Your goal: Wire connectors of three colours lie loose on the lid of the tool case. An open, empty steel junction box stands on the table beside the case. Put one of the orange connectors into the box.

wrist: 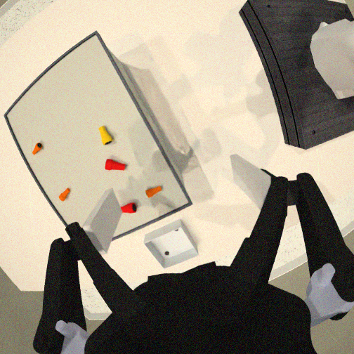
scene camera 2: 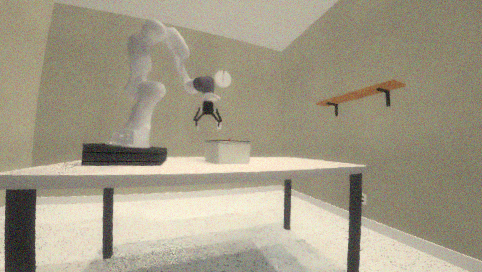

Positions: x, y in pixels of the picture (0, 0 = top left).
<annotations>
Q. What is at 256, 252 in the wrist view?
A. The gripper.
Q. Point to a junction box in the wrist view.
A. At 171, 244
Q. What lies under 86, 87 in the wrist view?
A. A tool case.
</annotations>
